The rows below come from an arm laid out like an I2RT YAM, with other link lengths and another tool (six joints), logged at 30 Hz.
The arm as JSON. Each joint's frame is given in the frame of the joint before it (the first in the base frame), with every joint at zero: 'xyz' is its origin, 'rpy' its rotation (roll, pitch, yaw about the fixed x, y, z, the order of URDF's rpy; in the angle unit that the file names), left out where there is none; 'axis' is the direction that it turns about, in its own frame. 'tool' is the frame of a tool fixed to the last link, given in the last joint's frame.
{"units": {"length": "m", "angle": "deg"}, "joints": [
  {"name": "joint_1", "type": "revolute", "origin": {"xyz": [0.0, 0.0, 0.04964], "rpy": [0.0, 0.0, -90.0]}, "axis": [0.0, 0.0, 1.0]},
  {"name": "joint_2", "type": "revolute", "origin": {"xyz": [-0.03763, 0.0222, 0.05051], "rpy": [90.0, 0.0, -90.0]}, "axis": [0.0, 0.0, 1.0]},
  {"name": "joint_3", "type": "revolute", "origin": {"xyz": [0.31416, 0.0, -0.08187], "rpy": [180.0, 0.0, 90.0]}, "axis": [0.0, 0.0, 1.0]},
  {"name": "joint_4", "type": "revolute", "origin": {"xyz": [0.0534, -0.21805, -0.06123]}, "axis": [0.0, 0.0, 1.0]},
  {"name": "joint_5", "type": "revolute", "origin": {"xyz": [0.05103, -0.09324, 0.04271], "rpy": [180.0, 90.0, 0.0]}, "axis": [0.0, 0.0, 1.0]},
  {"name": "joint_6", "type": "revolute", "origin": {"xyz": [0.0, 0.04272, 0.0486], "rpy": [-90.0, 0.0, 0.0]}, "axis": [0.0, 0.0, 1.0]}
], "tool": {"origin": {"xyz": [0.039, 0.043, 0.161], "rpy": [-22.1, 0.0, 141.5]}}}
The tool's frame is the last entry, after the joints.
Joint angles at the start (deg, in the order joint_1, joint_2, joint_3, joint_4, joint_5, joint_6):
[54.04 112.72 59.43 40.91 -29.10 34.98]
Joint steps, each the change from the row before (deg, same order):
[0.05 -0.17 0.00 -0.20 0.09 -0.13]
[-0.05 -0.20 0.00 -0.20 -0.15 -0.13]
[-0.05 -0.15 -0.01 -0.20 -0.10 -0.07]
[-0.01 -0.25 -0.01 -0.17 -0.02 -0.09]
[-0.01 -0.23 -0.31 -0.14 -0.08 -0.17]
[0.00 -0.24 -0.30 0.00 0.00 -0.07]
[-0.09 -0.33 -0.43 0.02 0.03 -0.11]
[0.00 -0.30 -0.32 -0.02 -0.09 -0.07]
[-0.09 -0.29 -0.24 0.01 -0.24 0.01]
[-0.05 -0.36 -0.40 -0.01 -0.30 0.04]
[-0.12 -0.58 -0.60 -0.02 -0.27 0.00]
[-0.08 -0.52 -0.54 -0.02 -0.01 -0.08]
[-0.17 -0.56 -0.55 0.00 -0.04 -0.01]
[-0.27 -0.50 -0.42 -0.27 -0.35 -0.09]
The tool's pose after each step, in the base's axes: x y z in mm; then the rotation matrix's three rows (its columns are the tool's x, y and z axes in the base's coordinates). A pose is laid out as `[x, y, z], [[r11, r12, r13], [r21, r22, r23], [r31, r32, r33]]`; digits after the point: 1 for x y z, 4 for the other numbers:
[282.0, 525.1, 249.0], [[0.9921, -0.0991, 0.0765], [-0.1180, -0.5358, 0.8360], [-0.0418, -0.8385, -0.5433]]
[281.5, 524.5, 250.1], [[0.9925, -0.0965, 0.0757], [-0.1159, -0.5360, 0.8362], [-0.0401, -0.8387, -0.5431]]
[281.3, 523.9, 250.5], [[0.9926, -0.0957, 0.0750], [-0.1149, -0.5367, 0.8359], [-0.0397, -0.8383, -0.5437]]
[280.8, 523.4, 252.1], [[0.9927, -0.0936, 0.0758], [-0.1144, -0.5360, 0.8364], [-0.0377, -0.8390, -0.5428]]
[279.6, 522.3, 251.3], [[0.9929, -0.0923, 0.0745], [-0.1127, -0.5389, 0.8348], [-0.0369, -0.8373, -0.5455]]
[278.8, 521.2, 251.3], [[0.9930, -0.0917, 0.0746], [-0.1125, -0.5397, 0.8343], [-0.0362, -0.8368, -0.5463]]
[278.4, 519.2, 251.3], [[0.9928, -0.0917, 0.0767], [-0.1143, -0.5408, 0.8334], [-0.0349, -0.8362, -0.5474]]
[277.1, 517.9, 251.7], [[0.9931, -0.0903, 0.0755], [-0.1126, -0.5413, 0.8332], [-0.0344, -0.8360, -0.5477]]
[276.3, 516.4, 252.8], [[0.9933, -0.0892, 0.0733], [-0.1100, -0.5404, 0.8342], [-0.0348, -0.8367, -0.5466]]
[274.6, 514.7, 253.2], [[0.9937, -0.0888, 0.0687], [-0.1060, -0.5407, 0.8345], [-0.0370, -0.8365, -0.5467]]
[272.9, 511.8, 254.2], [[0.9939, -0.0885, 0.0659], [-0.1035, -0.5409, 0.8347], [-0.0382, -0.8364, -0.5467]]
[271.9, 509.2, 254.9], [[0.9938, -0.0882, 0.0672], [-0.1045, -0.5413, 0.8343], [-0.0372, -0.8362, -0.5472]]
[271.5, 506.1, 256.0], [[0.9936, -0.0893, 0.0692], [-0.1067, -0.5410, 0.8343], [-0.0371, -0.8363, -0.5470]]
[271.1, 503.0, 256.3], [[0.9937, -0.0898, 0.0670], [-0.1052, -0.5428, 0.8333], [-0.0384, -0.8351, -0.5488]]

